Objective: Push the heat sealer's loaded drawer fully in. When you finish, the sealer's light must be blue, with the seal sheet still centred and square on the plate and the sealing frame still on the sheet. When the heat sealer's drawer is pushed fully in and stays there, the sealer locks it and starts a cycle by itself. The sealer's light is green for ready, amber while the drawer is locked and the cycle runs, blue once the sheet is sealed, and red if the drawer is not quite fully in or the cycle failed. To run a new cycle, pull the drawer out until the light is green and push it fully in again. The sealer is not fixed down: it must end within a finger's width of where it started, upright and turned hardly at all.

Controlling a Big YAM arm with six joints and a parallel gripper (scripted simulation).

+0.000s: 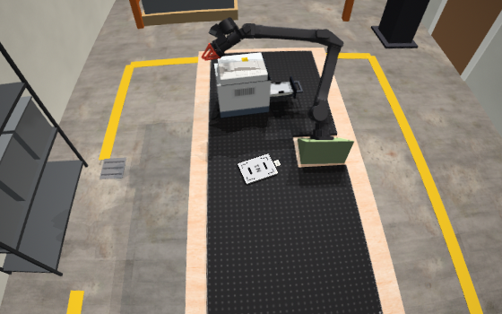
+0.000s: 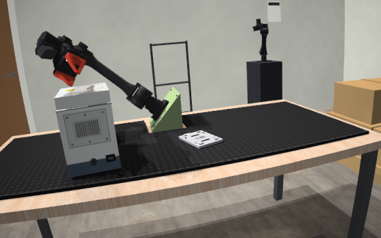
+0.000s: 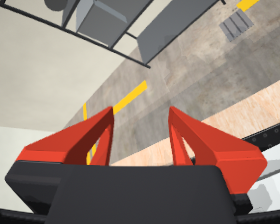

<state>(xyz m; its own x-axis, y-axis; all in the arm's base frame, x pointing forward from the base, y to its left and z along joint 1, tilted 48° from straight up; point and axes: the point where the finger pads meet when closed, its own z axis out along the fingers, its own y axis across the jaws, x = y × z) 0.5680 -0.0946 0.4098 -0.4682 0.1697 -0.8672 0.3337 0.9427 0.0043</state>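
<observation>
Right now the dark sealer drawer is 400 mm behind my hand and 260 mm below it. Also, from my hand: white tag: 430 mm to the left, 340 mm below, 300 mm behind.
</observation>
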